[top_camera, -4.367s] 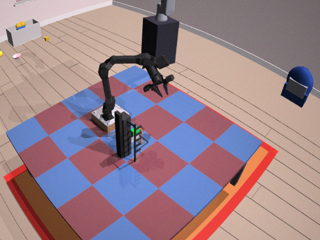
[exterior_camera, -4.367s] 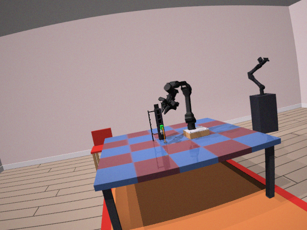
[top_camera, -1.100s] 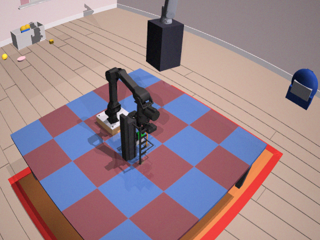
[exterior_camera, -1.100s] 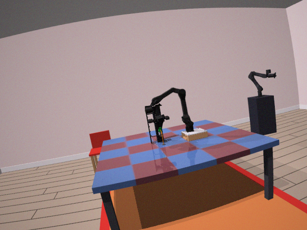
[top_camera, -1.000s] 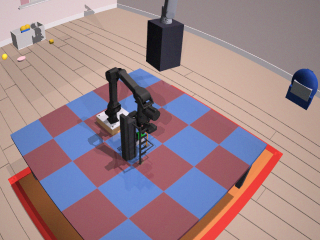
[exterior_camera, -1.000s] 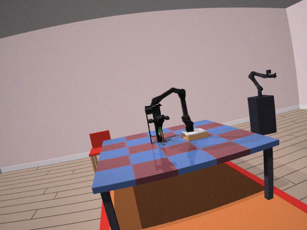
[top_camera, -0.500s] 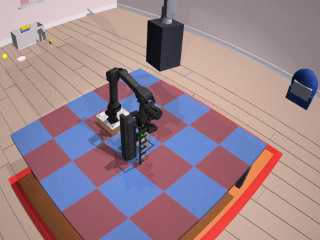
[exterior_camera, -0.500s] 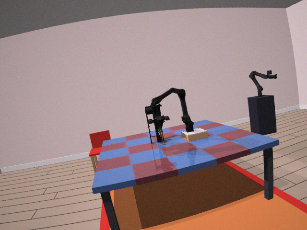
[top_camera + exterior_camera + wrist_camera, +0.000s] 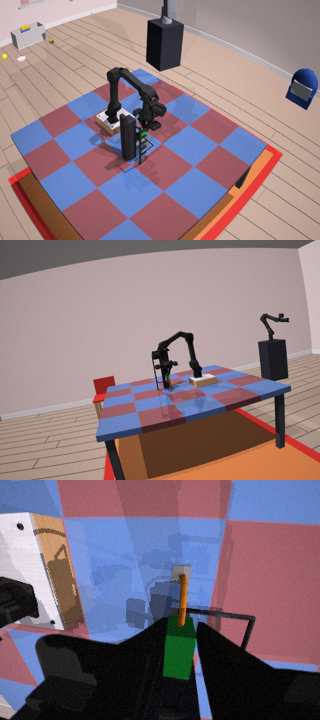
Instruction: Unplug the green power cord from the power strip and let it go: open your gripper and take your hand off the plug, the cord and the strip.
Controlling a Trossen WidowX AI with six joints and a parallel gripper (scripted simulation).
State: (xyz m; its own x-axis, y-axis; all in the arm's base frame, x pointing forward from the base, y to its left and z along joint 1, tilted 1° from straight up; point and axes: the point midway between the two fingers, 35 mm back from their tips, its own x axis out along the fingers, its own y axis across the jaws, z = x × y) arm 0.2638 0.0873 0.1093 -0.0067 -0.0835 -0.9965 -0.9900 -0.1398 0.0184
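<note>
Now: gripper tip 10 mm short of the green plug and 50 mm to the left of it. Round my gripper tip: thin black rack 110 mm ahead, 100 mm to the right, 10 mm above; then black power strip 20 mm ahead, 130 mm to the right, 10 mm above.
</note>
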